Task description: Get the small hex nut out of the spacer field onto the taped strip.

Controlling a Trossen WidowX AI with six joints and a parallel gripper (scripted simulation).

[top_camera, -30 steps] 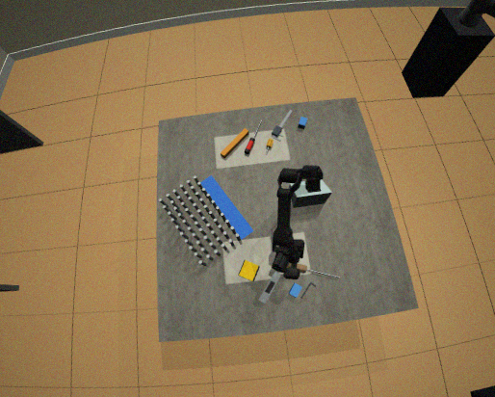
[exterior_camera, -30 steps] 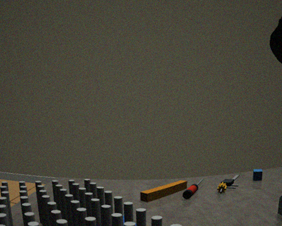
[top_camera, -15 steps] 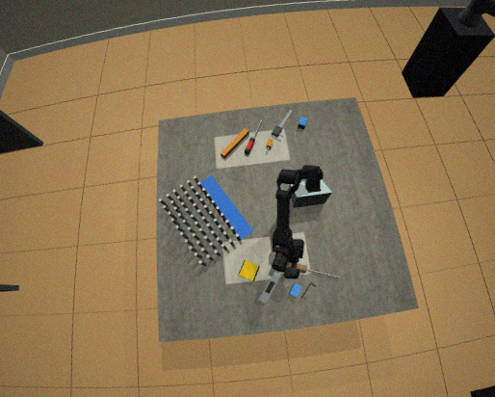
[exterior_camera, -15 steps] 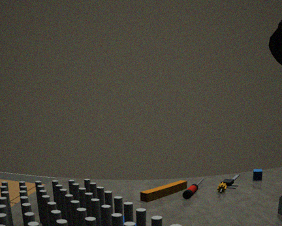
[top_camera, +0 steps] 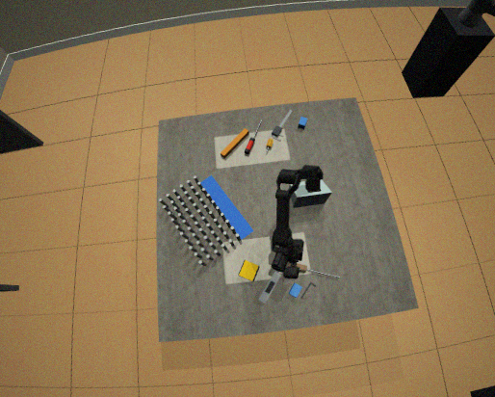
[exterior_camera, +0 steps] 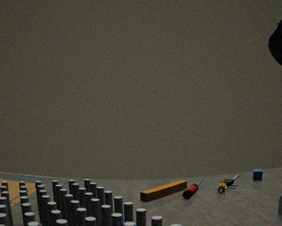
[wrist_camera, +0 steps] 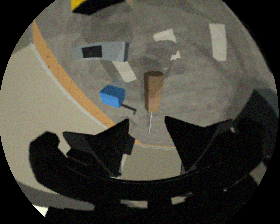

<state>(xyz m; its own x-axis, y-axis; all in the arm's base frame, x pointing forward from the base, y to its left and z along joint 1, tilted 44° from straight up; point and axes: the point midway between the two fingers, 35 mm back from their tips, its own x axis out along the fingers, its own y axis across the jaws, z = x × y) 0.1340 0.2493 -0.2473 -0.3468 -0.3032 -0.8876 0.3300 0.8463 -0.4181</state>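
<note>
My gripper tip is 100 mm past the hook tool, 70 mm above it and 30 mm to the right of it. The rest, counted from my gripper tip: grey flat tool: 150 mm ahead, 80 mm to the left, 70 mm below; then yellow block: 240 mm ahead, 70 mm below, 10 mm to the right; then blue taped strip: 370 mm to the right, 340 mm ahead, 90 mm below.
</note>
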